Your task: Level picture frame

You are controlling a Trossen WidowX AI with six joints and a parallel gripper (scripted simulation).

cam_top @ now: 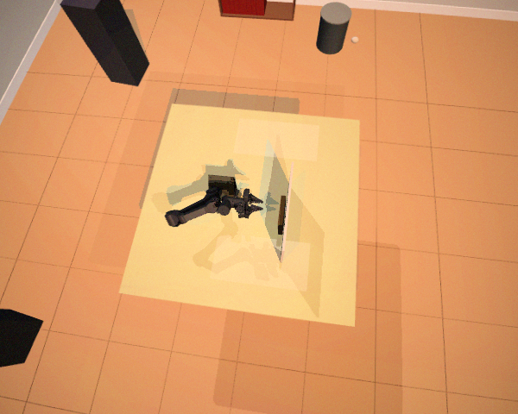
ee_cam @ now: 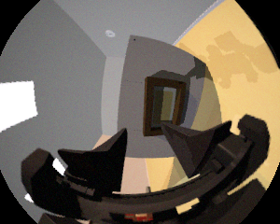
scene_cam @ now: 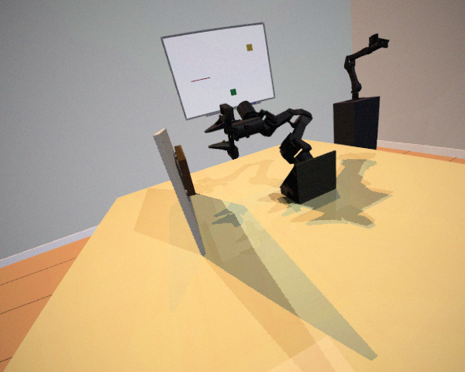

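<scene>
Now: the brown picture frame 110 mm ahead of my gripper tip and 80 mm below it. Round my gripper tip: upright wall panel (120 mm ahead, 20 mm to the left, 90 mm below).
</scene>
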